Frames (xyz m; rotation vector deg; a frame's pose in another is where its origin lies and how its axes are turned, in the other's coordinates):
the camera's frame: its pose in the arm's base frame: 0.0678 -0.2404 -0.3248 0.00 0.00 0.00
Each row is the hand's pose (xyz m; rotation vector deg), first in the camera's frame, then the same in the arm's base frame.
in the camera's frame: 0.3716 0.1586 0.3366 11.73 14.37 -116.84
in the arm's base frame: 0.4394 -0.0818 0.0118 11.73 14.37 -116.84
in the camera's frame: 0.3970 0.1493 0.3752 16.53 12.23 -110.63
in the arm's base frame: 0.4648 -0.0911 0.0504 16.53 12.23 -110.63
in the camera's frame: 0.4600 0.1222 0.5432 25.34 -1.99 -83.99
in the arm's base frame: 0.5278 -0.1182 0.2184 25.34 -1.99 -83.99
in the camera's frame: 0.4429 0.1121 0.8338 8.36 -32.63 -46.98
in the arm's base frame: 0.5107 -0.1283 0.5090 8.36 -32.63 -46.98
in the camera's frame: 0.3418 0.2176 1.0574 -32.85 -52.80 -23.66
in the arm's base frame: 0.4096 -0.0228 0.7326 -32.85 -52.80 -23.66
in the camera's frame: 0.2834 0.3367 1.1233 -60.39 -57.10 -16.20
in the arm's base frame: 0.3512 0.0963 0.7985 -60.39 -57.10 -16.20
